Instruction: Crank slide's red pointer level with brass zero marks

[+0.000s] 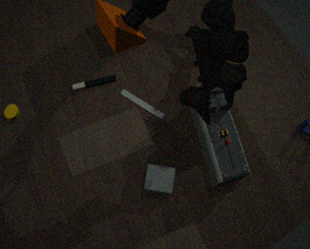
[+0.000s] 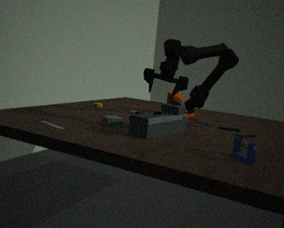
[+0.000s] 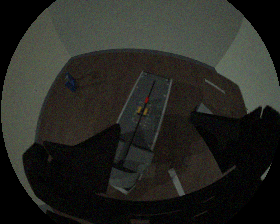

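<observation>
Right now the red pointer is 6 cm ahead of my gripper tip, 2 cm to the left of it and 7 cm below it. The rest, counted from my gripper tip: grey block (7 cm ahead, 18 cm to the right, 13 cm below); then yellow disc (28 cm behind, 53 cm to the right, 14 cm below); then black-and-white marker (28 cm behind, 26 cm to the right, 14 cm below).
</observation>
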